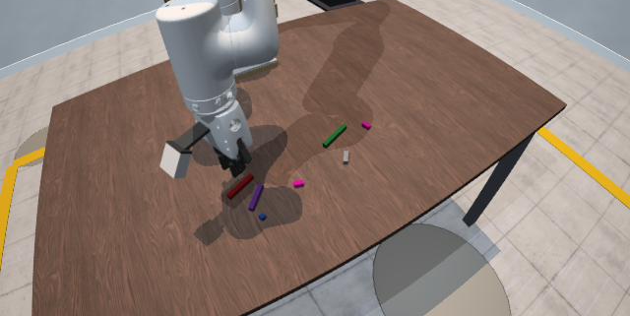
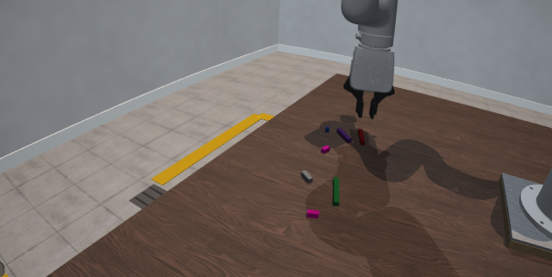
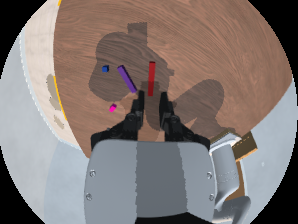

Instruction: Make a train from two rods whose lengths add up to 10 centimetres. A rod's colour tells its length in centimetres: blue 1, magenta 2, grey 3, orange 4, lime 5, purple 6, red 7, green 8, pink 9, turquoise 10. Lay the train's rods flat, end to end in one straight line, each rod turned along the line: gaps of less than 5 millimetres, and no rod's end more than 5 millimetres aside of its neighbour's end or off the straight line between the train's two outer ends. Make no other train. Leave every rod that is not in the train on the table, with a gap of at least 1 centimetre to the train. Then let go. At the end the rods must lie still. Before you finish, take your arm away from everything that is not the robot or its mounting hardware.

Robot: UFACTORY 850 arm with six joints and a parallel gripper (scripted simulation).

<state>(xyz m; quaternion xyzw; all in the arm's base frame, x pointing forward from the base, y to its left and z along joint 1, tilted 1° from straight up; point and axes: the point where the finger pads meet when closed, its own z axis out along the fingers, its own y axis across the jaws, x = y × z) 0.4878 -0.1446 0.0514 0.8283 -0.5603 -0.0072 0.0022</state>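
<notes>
Now: hand 8 cm above the red rod. Also, from my hand: grey rod: 23 cm to the left, 8 cm below, 5 cm ahead; purple rod: 8 cm below, 4 cm ahead, 2 cm to the left; small blue rod: 9 cm ahead, 8 cm below, 1 cm to the left.
</notes>
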